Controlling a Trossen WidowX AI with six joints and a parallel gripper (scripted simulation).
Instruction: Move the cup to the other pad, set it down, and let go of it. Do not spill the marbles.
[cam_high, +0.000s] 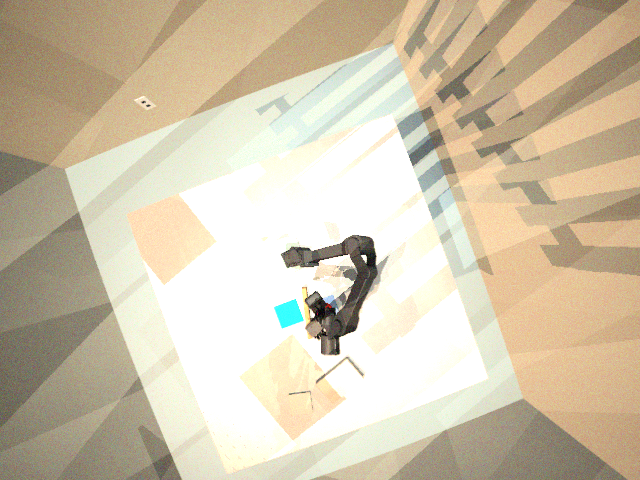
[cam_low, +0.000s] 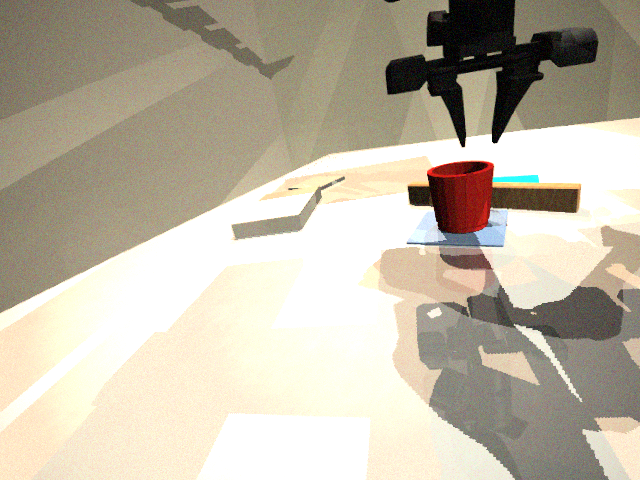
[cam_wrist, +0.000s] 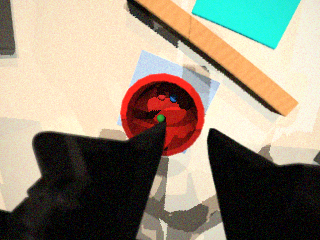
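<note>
Right now my gripper tip is 6 cm above the red cup and 2 cm short of it. Also, from my gripper tip: wooden bar 9 cm below, 7 cm to the right; then green marble 8 cm below, 2 cm to the left, 2 cm ahead; then blue pad 11 cm below, 3 cm ahead, 1 cm to the left.
</note>
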